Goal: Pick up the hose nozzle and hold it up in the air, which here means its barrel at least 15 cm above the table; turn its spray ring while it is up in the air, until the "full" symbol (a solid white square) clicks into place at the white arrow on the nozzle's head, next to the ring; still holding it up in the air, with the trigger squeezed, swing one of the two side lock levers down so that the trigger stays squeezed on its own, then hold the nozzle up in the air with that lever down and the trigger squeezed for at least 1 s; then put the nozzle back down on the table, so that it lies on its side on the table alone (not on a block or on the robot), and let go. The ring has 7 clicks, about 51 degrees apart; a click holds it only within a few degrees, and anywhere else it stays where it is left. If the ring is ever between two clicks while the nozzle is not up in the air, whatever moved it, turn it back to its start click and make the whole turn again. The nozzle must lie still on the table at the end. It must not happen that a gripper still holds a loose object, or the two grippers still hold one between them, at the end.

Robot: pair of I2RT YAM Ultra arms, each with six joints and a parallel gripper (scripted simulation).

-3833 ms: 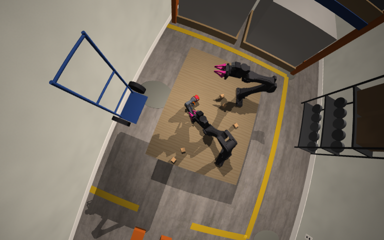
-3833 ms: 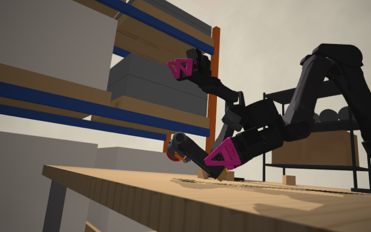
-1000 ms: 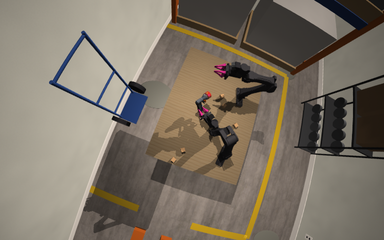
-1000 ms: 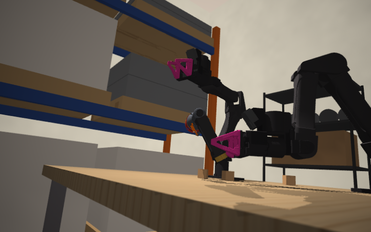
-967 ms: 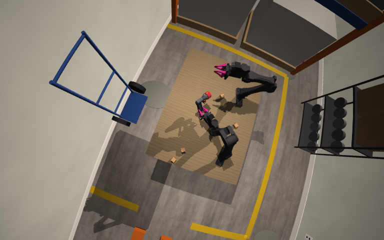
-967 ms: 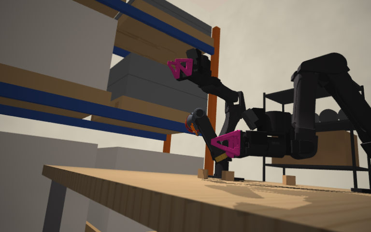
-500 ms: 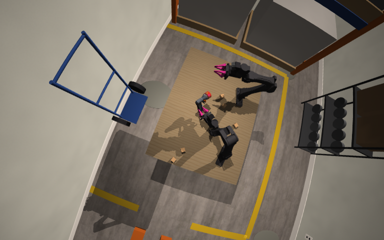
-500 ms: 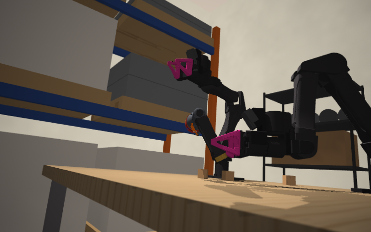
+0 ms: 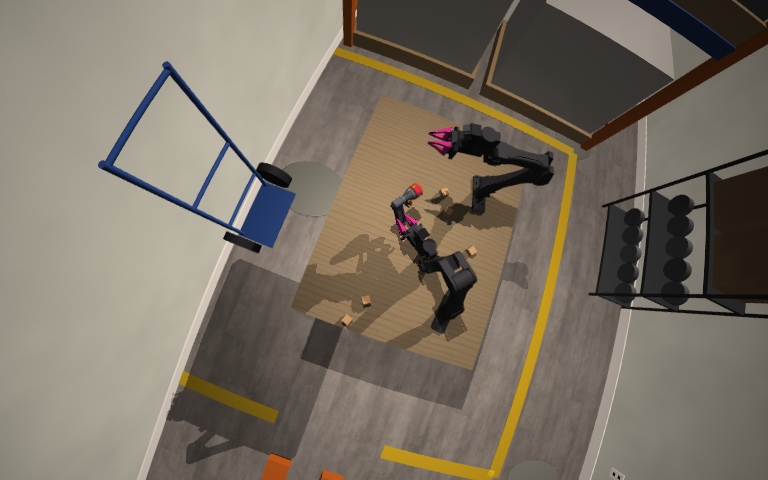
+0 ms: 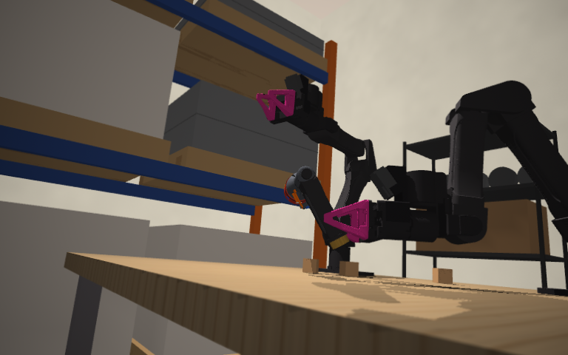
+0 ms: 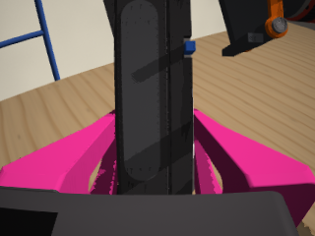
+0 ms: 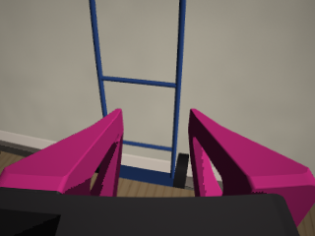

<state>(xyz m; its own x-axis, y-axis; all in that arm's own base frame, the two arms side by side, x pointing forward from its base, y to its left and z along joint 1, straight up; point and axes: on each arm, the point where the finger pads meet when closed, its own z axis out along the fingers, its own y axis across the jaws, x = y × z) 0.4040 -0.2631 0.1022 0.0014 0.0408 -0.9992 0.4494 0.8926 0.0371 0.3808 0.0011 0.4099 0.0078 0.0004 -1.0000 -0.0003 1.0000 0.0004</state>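
Now: right hand 24 cm above the red spray ring, 11 cm to the right of it and 3 cm past it.
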